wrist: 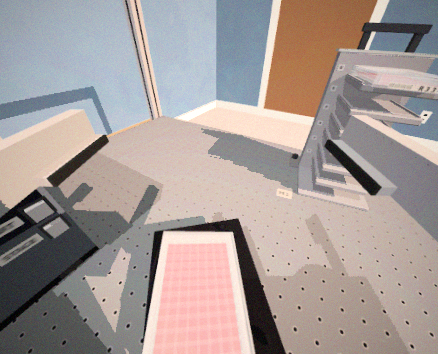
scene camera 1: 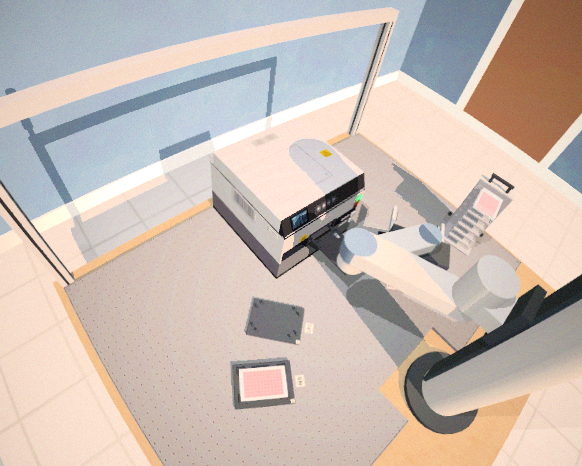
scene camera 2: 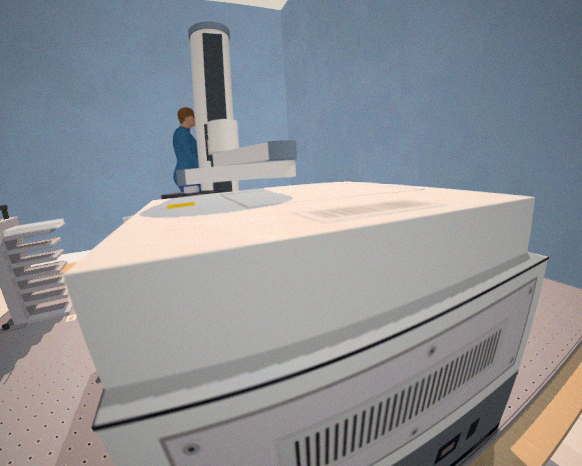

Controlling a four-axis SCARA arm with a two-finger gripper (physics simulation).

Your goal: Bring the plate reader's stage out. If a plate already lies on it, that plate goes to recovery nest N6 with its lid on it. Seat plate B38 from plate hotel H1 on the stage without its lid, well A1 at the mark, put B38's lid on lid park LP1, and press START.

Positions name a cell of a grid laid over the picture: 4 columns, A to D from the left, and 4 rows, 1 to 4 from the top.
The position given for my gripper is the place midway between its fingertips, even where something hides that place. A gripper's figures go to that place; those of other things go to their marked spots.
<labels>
My gripper (scene camera 1: C2) is 1.13 m from the lens. A reader front panel (scene camera 1: C2) is 1.04 m from the lens.
</labels>
